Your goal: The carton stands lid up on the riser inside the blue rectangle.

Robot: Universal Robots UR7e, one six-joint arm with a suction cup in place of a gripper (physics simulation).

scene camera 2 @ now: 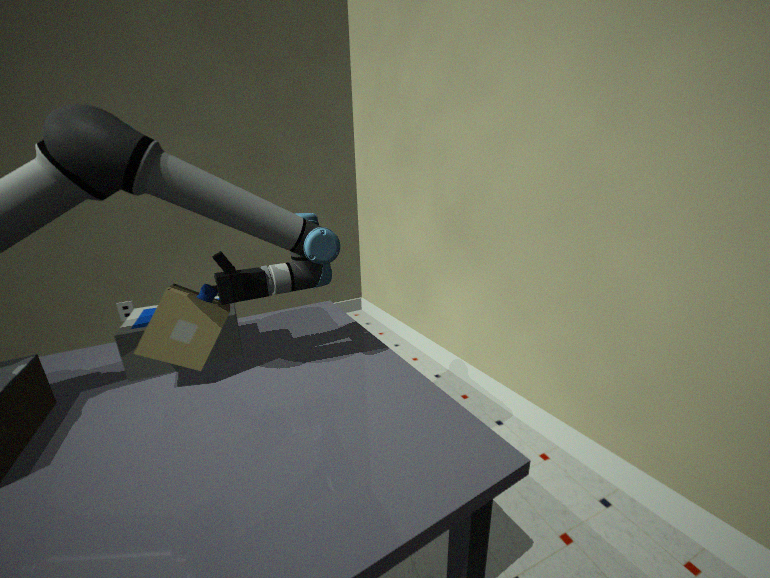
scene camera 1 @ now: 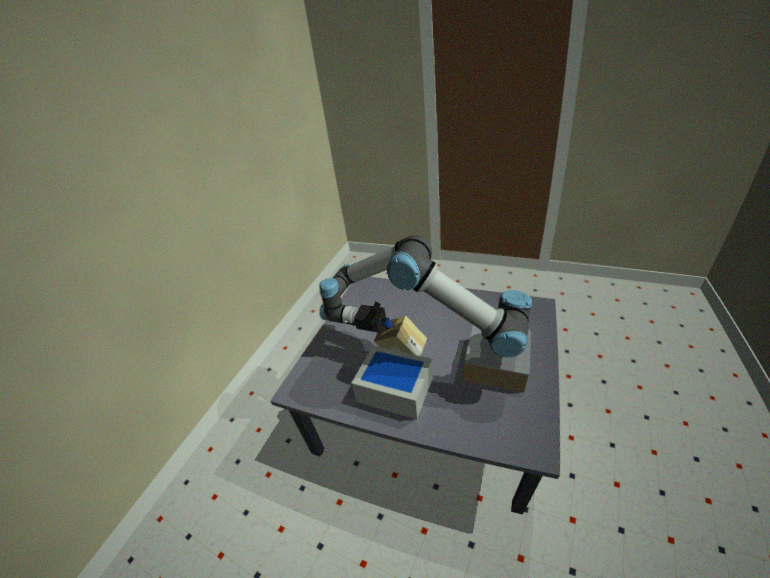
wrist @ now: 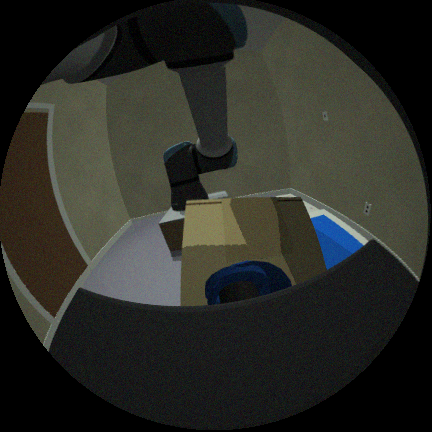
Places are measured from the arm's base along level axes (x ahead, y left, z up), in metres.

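Pixels of known places: hand, its tool point: (scene camera 2: 193,292) (scene camera 1: 393,322) (wrist: 227,251).
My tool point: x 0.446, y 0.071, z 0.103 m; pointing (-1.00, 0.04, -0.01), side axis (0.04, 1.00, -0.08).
Note:
Behind a point stands the place of what it marks.
The tan carton (scene camera 1: 401,336) {x 0.398, y 0.137, z 0.095 m} (scene camera 2: 162,332) {x 0.376, y 0.040, z 0.036 m} (wrist: 205,260) {x 0.443, y 0.057, z 0.097 m} hangs tilted on one corner, with a pale label on one side in the second scene view. My gripper's blue suction cup (scene camera 1: 387,323) (scene camera 2: 207,292) {x 0.446, y 0.071, z 0.103 m} (wrist: 247,280) is on one of its sides, so the gripper is shut on the carton. The pale riser (scene camera 1: 386,398) {x 0.411, y 0.340, z -0.025 m} (scene camera 2: 146,368) {x 0.318, y 0.149, z -0.084 m} stands on the table. The blue rectangle (scene camera 1: 393,375) {x 0.403, y 0.261, z 0.012 m} (scene camera 2: 144,317) {x 0.327, y 0.249, z 0.012 m} (wrist: 336,246) {x 0.418, y 0.254, z 0.012 m} covers most of its top. In the first scene view the carton is at the riser's back edge; whether they touch is unclear.
The grey table (scene camera 1: 485,429) {x 0.051, y 0.346, z -0.108 m} (scene camera 2: 310,429) {x 0.582, y -0.244, z -0.108 m} (wrist: 145,265) {x 0.204, y -0.176, z -0.108 m} carries everything. The arm's base stands on a box with brown sides (scene camera 1: 495,375) {x 0.035, y 0.152, z -0.038 m} (scene camera 2: 21,413) {x 0.150, y 0.028, z -0.055 m} (wrist: 172,239) {x 0.145, y -0.069, z -0.063 m}, right of the riser in the first scene view. A pale wall (scene camera 1: 186,186) (scene camera 2: 559,186) rises beside the table.

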